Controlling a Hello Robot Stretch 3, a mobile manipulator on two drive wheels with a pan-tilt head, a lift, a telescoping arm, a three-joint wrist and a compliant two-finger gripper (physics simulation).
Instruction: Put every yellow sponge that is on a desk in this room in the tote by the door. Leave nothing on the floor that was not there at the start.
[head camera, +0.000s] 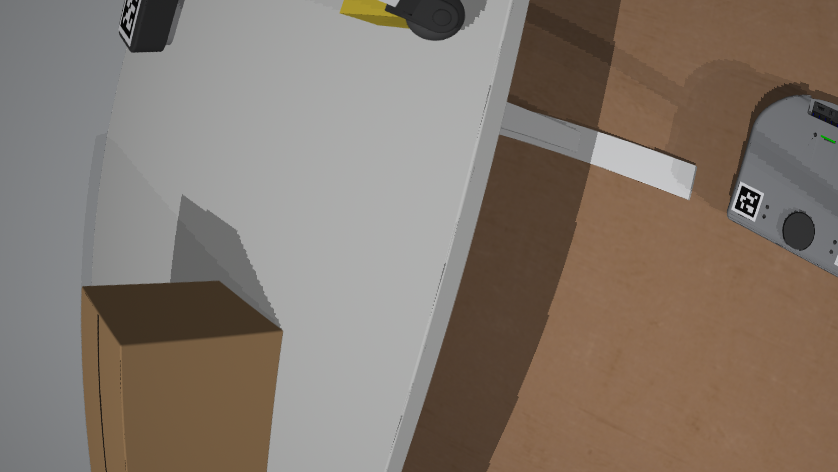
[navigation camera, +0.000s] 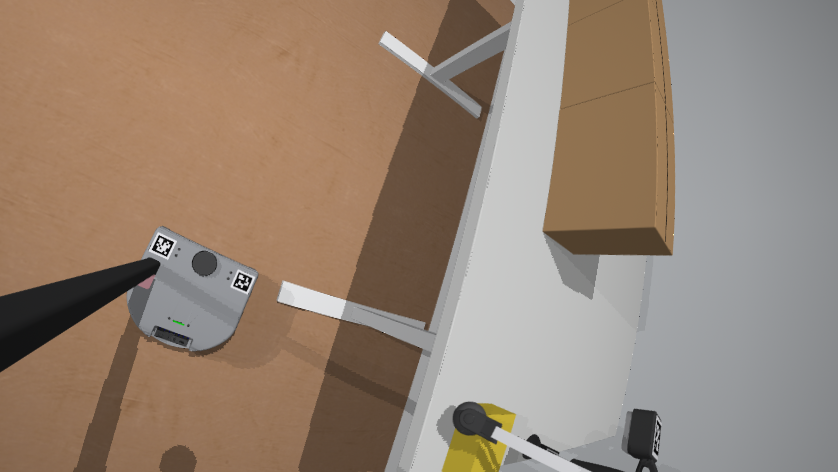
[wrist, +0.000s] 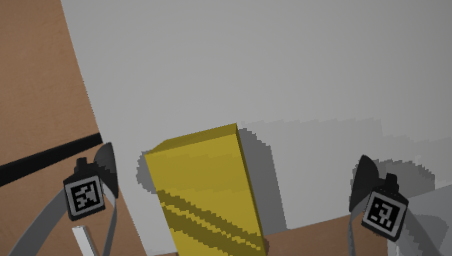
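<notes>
A yellow sponge lies on the white desk, near its end edge. In the wrist view the sponge runs out of the bottom of the frame and overlaps the line of that edge. My gripper is open, its fingertips wide apart on both sides of the sponge. The left fingertip is nearer to the sponge than the right one, with gaps on both sides. One rounded fingertip covers part of the sponge in the head and navigation views. The tote does not show in these views.
Brown boxes stand along the back of the desk by the grey wall. My base stands on the wooden floor, close to the foot of a white desk leg. Another leg shows farther along.
</notes>
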